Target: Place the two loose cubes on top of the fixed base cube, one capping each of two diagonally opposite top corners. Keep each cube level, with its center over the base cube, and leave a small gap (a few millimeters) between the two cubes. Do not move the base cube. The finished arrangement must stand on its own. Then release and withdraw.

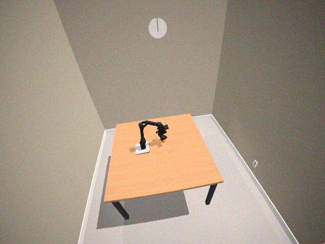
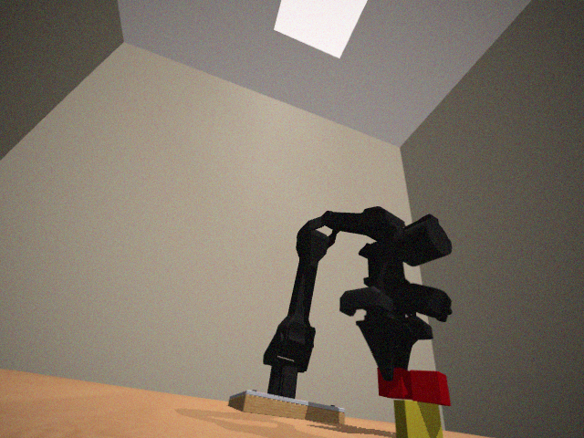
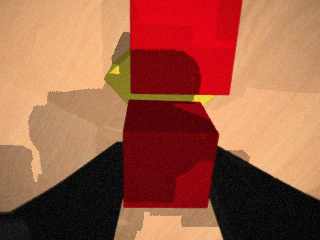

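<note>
Now: the red cube right at my gripper tip. From my gripper tip the other things lie so: yellow cube: 20 mm ahead, 10 mm to the left, 40 mm below.
</note>
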